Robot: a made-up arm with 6 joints.
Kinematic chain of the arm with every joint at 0, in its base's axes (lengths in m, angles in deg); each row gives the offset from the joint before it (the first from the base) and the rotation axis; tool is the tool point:
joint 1: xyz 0 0 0.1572 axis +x
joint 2: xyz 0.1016 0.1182 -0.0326 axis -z
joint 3: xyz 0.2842 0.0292 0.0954 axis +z
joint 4: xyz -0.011 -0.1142 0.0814 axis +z
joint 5: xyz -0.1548 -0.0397 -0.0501 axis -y
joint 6: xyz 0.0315 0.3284 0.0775 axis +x
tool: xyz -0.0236 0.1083 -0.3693
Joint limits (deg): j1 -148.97..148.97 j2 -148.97..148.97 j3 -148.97..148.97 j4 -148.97..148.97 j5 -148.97..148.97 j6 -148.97..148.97
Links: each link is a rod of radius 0.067 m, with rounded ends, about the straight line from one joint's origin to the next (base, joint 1, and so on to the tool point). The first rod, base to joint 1, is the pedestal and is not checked.
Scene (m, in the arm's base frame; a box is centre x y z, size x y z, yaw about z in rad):
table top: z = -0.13
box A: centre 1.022 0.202 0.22 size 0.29 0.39 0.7 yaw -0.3
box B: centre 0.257 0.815 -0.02 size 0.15 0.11 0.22 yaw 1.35
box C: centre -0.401 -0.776 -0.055 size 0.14 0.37 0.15 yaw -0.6
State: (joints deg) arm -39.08 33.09 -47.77 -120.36 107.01 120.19
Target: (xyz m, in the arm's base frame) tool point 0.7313 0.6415 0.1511
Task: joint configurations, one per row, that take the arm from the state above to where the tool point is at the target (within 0.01 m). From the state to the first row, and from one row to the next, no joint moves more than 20 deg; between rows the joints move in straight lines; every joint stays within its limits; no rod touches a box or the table.
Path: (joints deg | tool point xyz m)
1: -36.36 44.29 -41.09 -102.06 92.25 121.71 | 0.6542 -0.4844 0.6227
2: -33.64 55.49 -34.42 -83.76 77.50 123.24 | 0.7435 -0.3710 0.6227
3: -30.93 66.69 -27.74 -65.46 62.74 124.76 | 0.7669 -0.2386 0.6194
4: -28.21 77.89 -21.06 -47.17 47.99 126.28 | 0.7304 -0.1103 0.6209
5: -25.49 89.09 -14.39 -28.87 33.23 127.81 | 0.6503 -0.0045 0.6293
6: -22.77 100.29 -7.71 -10.57 18.48 129.33 | 0.5489 0.0688 0.6397
7: -20.37 80.80 -8.47 -23.52 32.47 133.26 | 0.6497 0.1581 0.5719
8: -17.98 61.32 -9.24 -36.48 46.47 137.19 | 0.7257 0.2687 0.4805
9: -15.58 41.83 -10.00 -49.43 60.47 141.11 | 0.7671 0.3934 0.3739
10: -13.18 22.35 -10.76 -62.39 74.46 145.04 | 0.7691 0.5216 0.2612
11: -10.79 2.86 -11.52 -75.35 88.46 148.97 | 0.7313 0.6415 0.1511

